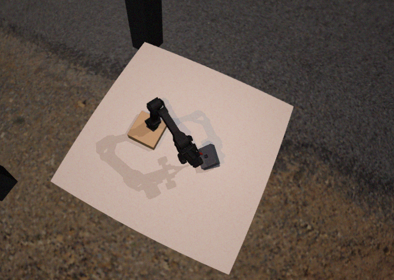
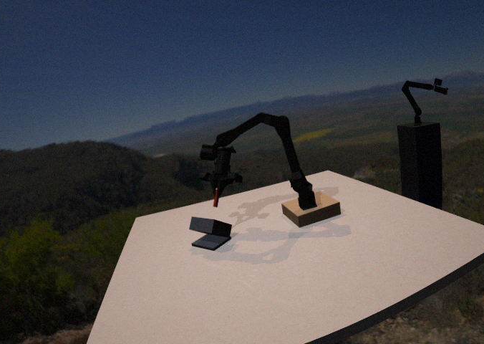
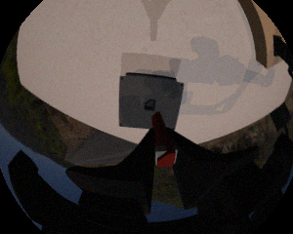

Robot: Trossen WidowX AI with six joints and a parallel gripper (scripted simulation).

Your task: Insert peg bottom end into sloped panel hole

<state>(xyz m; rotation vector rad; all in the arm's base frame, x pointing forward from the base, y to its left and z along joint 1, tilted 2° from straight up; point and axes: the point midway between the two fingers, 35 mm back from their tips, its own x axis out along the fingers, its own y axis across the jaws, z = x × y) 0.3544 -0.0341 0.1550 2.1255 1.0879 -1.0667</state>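
Now: gripper tip 110 mm above the sloped panel, 50 mm to the right of it and 50 mm short of it. Also, from my gripper tip: red peg (10 mm to the right, 10 mm behind, 10 mm above).
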